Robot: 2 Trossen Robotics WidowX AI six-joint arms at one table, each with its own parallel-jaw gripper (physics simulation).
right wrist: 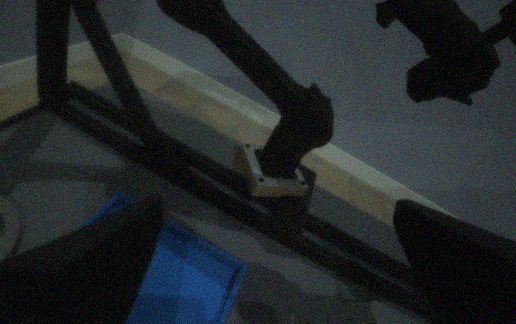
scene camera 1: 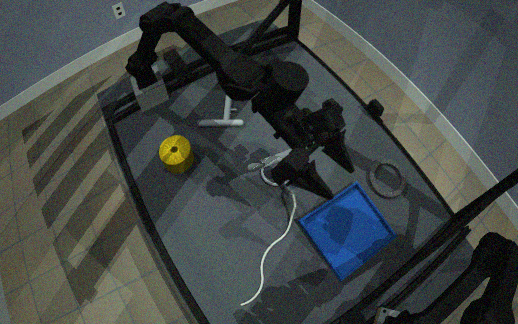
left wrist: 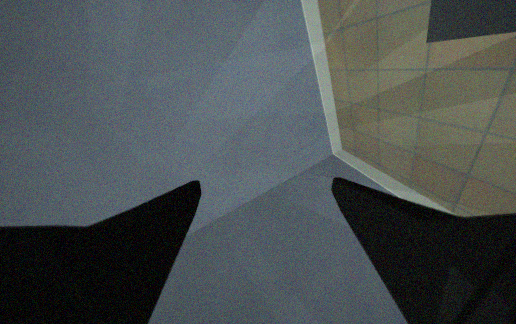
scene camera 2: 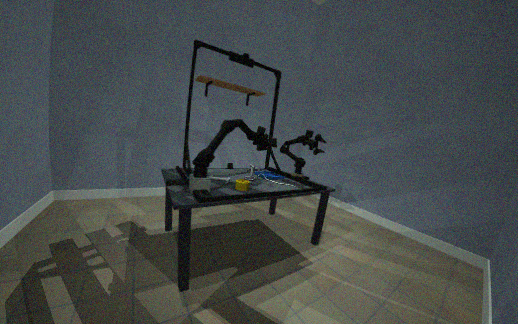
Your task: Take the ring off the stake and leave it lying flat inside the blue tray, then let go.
The left gripper (left wrist: 266,185) is open and holds nothing. The right gripper (scene camera 1: 343,184) is open and holds nothing. On the table rests a yellow spool (scene camera 1: 175,152).
The right gripper shows as well in the right wrist view (right wrist: 280,210). The right wrist view does not show the yellow spool: it is out of frame. The left wrist view misses the yellow spool: it is out of frame.
